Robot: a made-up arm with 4 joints. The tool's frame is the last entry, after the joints.
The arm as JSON. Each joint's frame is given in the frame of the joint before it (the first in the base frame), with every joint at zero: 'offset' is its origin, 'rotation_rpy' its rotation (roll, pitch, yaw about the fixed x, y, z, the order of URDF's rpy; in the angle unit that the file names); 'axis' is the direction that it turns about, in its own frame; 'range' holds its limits. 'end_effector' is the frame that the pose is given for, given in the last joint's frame.
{
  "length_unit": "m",
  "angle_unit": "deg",
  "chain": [
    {
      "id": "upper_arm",
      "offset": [
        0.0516,
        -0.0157,
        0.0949
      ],
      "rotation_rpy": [
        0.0,
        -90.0,
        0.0
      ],
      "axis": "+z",
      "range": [
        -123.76,
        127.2
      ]
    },
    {
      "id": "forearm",
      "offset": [
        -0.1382,
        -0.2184,
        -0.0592
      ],
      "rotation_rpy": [
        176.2,
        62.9,
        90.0
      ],
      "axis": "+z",
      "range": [
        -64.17,
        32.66
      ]
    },
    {
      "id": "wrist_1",
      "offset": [
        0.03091,
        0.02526,
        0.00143
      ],
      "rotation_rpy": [
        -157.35,
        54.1,
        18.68
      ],
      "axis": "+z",
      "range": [
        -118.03,
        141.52
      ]
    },
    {
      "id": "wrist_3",
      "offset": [
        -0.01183,
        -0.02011,
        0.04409
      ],
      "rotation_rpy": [
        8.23,
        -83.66,
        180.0
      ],
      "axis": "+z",
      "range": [
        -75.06,
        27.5
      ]
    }
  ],
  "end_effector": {
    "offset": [
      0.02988,
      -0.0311,
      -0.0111
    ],
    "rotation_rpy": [
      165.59,
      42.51,
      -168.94
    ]
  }
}
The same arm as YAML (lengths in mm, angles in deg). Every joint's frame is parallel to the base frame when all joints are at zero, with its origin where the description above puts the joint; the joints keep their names.
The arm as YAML. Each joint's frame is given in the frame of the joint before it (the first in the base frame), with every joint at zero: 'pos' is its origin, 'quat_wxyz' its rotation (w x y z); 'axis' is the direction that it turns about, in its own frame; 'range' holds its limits. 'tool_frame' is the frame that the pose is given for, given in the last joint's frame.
length_unit: mm
angle_unit: deg
joints:
  - joint: upper_arm
    pos: [51.6, -15.7, 94.9]
    quat_wxyz: [1.0, 0.0, 0.0, 0.0]
    axis: [-1.0, 0.0, 0.0]
    range: [-123.76, 127.2]
  - joint: forearm
    pos: [59.2, -218.4, -138.2]
    quat_wxyz: [1.0, 0.0, 0.0, 0.0]
    axis: [0.45449, -0.888281, 0.066299]
    range: [-64.17, 32.66]
  - joint: wrist_1
    pos: [27.4, 14.3, 25.3]
    quat_wxyz: [1.0, 0.0, 0.0, 0.0]
    axis: [-0.989998, 0.1093, 0.0892]
    range: [-118.03, 141.52]
  - joint: wrist_3
    pos: [-43.6, -9.7, 22.2]
    quat_wxyz: [1.0, 0.0, 0.0, 0.0]
    axis: [0.0, 1.0, 0.0]
    range: [-75.06, 27.5]
tool_frame:
  pos: [-32.1, -11.1, -28.8]
  quat_wxyz: [0.759481, 0.52793, -0.12215, -0.359941]

